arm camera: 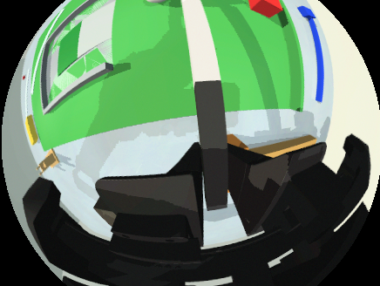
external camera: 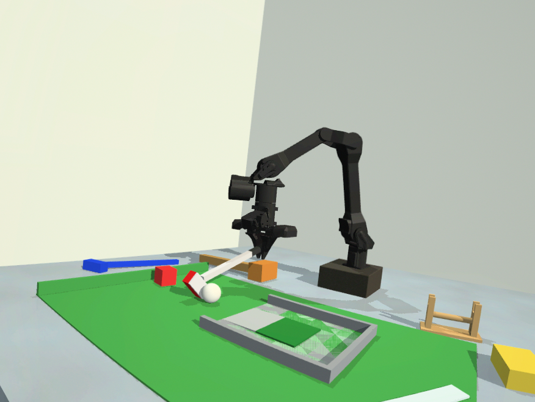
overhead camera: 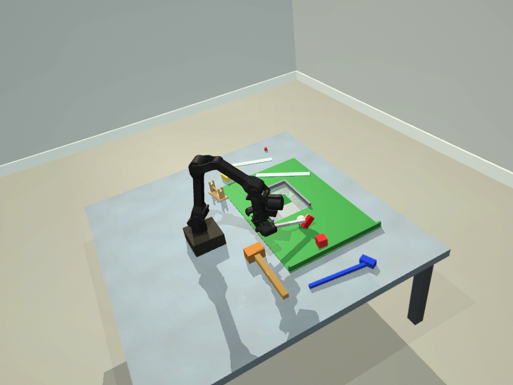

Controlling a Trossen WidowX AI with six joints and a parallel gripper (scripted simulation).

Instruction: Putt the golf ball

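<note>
My gripper tip is 12 cm short of the red putter and 2 cm to the right of it. Also, from my gripper tip: green mat 22 cm ahead, 21 cm to the left, 7 cm below; then red cube 23 cm ahead, 10 cm to the right, 5 cm below; then white golf ball 21 cm ahead, 8 cm to the left, 5 cm below.
</note>
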